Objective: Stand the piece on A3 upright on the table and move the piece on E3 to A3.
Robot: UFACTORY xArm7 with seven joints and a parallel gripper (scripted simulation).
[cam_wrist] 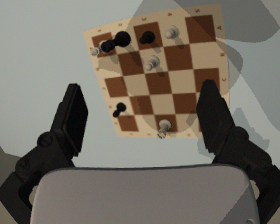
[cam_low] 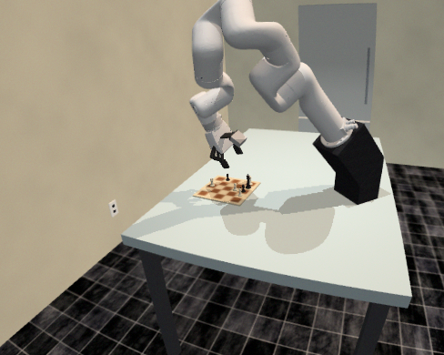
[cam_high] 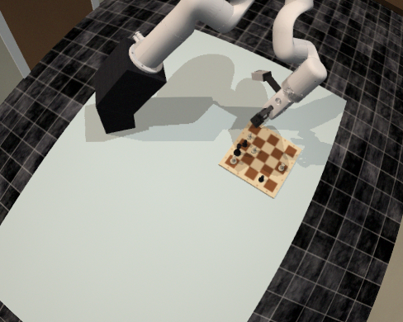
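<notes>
Now: hand 1 cm past the tall black piece, 8 cm to the left of it and 12 cm above it. The rest, counted from my hand: white piece (13 cm ahead, 1 cm to the right, 14 cm below); then chessboard (6 cm ahead, 2 cm to the right, 16 cm below).
</notes>
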